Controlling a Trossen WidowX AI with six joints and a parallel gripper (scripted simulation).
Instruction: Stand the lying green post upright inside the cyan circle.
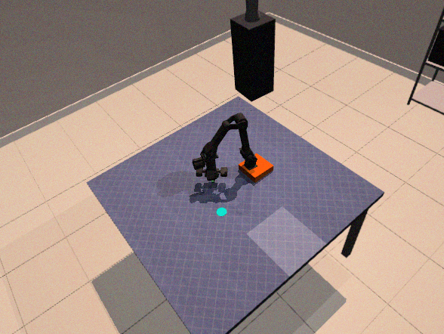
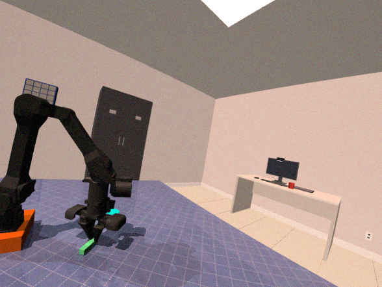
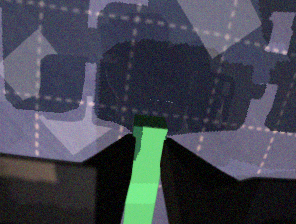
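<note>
Right now the cyan circle is 8 cm ahead of my gripper tip, 22 cm to the left of it and 1 cm below it. The rest, counted from my gripper tip: green post: 1 cm behind, 2 cm to the right.
</note>
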